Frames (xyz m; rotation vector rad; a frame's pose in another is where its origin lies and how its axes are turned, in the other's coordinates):
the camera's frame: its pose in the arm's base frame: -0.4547 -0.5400 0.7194 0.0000 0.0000 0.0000
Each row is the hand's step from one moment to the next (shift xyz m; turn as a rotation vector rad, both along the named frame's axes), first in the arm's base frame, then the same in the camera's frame.
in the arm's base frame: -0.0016 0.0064 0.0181 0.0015 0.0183 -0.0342
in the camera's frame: -0.0016 0.0064 0.0181 0.0015 0.0183 -0.0342
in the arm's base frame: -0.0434 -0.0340 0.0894 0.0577 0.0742 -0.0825
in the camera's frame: -0.0434 -0.0340 0.0894 0.0577 0.0742 -0.0825
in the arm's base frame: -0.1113 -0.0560 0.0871 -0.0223 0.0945 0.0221
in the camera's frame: -0.1113 -0.0560 0.0871 -0.0223 0.0945 0.0221
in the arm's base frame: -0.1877 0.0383 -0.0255 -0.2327 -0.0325 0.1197
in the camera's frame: -0.1877 0.0383 -0.0255 -0.2327 -0.0325 0.1197
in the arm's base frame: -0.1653 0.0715 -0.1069 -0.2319 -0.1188 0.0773
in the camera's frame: -0.1653 0.0715 -0.1069 -0.2319 -0.1188 0.0773
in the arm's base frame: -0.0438 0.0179 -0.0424 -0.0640 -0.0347 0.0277
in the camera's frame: -0.0438 0.0179 -0.0424 -0.0640 -0.0347 0.0277
